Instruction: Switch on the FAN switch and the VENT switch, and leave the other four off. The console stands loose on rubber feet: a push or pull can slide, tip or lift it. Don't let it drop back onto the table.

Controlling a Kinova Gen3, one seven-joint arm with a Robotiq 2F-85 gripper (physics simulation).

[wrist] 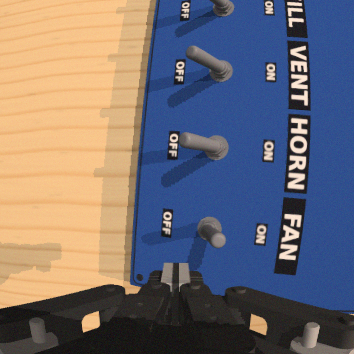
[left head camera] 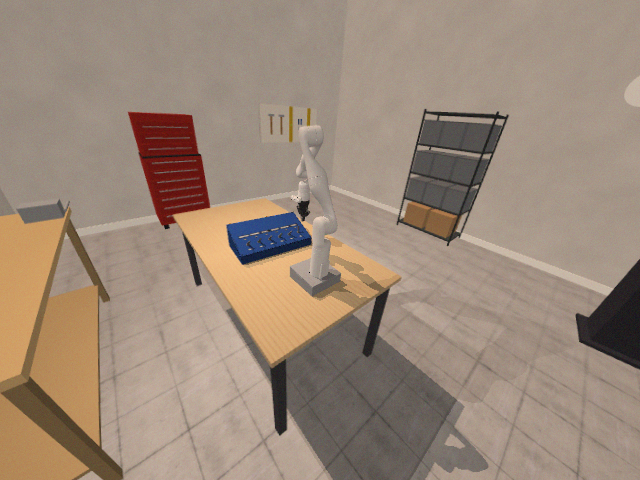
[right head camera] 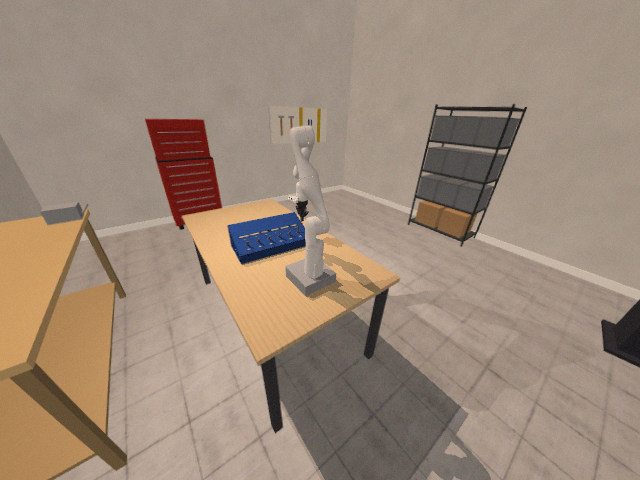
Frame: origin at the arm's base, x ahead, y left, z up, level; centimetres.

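Seen in the pictures: gripper, fingertip midpoint: (wrist: 175,278) (left head camera: 302,221) (right head camera: 301,221); arm's base at its link origin: (left head camera: 317,272) (right head camera: 312,272).
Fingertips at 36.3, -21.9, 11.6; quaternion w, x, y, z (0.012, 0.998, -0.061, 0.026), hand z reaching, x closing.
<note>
Offsets run from my fingertips to a thing's top centre, as dx, dy, dz. "*": to the spot under its first point. Level surfaces: height alone.
The blue console (left head camera: 266,219) (right head camera: 263,222) (wrist: 240,190) lies on the table with a row of toggle switches. In the wrist view the FAN switch @[+3.3, +0.8, -4.4] (wrist: 212,233) leans away from its OFF label, slightly toward ON and toward the gripper. The VENT switch @[+4.7, +15.2, -5.4] (wrist: 209,62) and the HORN switch @[+3.3, +8.1, -5.4] (wrist: 204,144) lean to OFF. Part of another switch @[* +7.3, +21.4, -8.5] (wrist: 222,7) shows at the top; its full lean is cut off. My gripper (left head camera: 303,219) (right head camera: 302,219) (wrist: 175,278) is shut and empty, above the console's FAN end, apart from the FAN lever in the wrist view.
The wooden table @[dz -18.1] (left head camera: 289,325) (right head camera: 279,325) (wrist: 55,125) carries the console and the arm's grey base (left head camera: 302,279) (right head camera: 298,279). A second wooden bench (left head camera: 20,268) (right head camera: 31,268) stands at the left. A red tool cabinet (left head camera: 175,180) (right head camera: 188,180) stands behind the table.
</note>
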